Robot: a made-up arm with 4 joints.
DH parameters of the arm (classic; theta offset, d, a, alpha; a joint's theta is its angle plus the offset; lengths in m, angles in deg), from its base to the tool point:
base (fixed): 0 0 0 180
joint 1: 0 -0.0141 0.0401 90
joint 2: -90 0.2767 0.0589 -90
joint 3: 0 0.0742 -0.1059 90
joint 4: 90 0.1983 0.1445 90
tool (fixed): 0 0.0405 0 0
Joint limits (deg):
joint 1: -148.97..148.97
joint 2: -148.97..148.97
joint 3: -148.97..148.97
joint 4: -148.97..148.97
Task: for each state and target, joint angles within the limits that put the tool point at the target. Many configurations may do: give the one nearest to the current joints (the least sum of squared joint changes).
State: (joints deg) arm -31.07 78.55 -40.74 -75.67
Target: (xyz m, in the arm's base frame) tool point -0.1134 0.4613 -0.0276
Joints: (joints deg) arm -20.50 75.87 -27.27 -85.89
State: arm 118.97 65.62 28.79 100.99
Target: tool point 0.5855 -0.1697 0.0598
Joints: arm 92.90 46.49 59.75 120.58
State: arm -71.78 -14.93 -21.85 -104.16
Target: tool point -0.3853 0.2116 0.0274
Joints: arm -81.77 -60.59 -60.90 -76.84
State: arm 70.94 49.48 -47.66 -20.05
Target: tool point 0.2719 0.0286 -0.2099
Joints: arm 77.00 53.28 -92.94 -31.90
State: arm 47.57 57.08 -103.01 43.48
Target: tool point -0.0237 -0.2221 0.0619
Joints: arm 89.37 21.99 -140.16 75.05
